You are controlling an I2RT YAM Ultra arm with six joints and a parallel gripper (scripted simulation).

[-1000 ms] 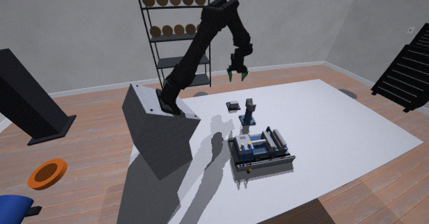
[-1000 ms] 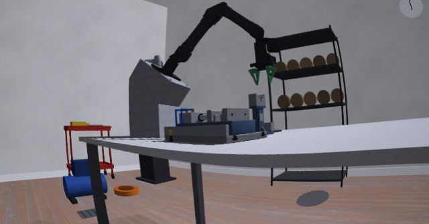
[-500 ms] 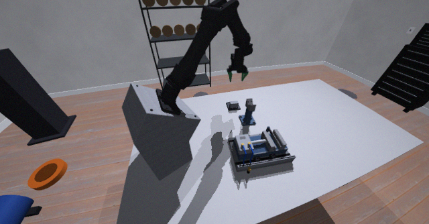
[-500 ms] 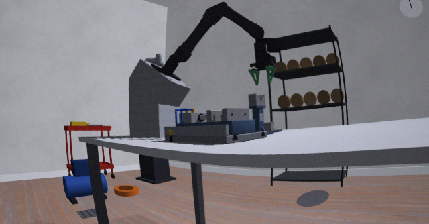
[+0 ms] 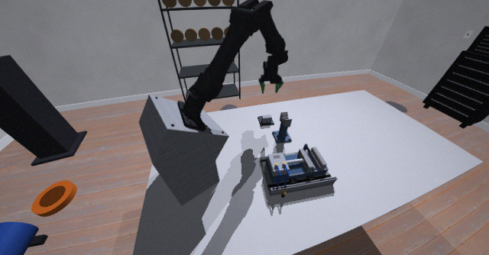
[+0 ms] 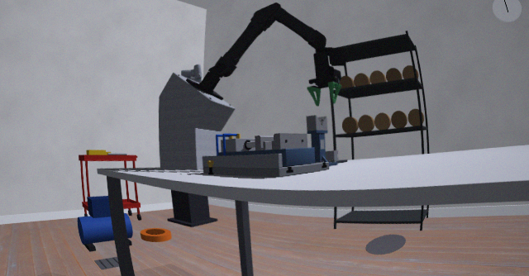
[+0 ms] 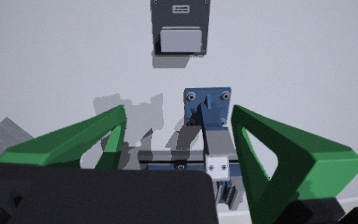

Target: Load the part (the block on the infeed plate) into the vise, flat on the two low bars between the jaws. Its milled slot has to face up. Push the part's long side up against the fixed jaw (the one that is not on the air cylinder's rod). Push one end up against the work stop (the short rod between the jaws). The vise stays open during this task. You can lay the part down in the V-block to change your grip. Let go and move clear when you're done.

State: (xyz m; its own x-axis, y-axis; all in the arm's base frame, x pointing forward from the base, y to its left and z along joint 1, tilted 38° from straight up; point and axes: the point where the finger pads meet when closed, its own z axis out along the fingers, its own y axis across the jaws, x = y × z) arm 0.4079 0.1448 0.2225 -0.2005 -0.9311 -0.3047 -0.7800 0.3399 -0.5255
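Right now the part is 10 mm to the left of my hand and 200 mm below it. Round my hand: cylinder rod 60 mm behind, 370 mm to the right, 150 mm below; then work stop 30 mm ahead, 340 mm to the right, 140 mm below; then air cylinder 140 mm behind, 350 mm to the right, 150 mm below.
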